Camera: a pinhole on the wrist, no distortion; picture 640 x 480 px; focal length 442.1 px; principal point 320.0 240.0 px. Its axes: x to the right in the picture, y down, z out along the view. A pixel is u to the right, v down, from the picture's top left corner.
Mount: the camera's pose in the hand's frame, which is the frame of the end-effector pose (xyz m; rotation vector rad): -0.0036 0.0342 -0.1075 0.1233 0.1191 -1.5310
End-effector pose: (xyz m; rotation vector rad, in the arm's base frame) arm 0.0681 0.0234 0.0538 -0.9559 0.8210 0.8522
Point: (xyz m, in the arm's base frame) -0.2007 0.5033 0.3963
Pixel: 50 18
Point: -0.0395 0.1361 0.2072
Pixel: outside the picture
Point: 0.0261 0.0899 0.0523
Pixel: 178 253
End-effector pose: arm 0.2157 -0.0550 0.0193 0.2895 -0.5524 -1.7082
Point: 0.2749 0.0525 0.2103
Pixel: 63 82
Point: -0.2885 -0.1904 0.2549
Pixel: 515 442
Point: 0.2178 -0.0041 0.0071
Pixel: 425 48
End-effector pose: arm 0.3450 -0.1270 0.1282 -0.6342 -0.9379 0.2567
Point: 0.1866 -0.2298 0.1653
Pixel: 528 20
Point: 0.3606 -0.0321 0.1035
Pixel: 28 412
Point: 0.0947 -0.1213 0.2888
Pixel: 410 202
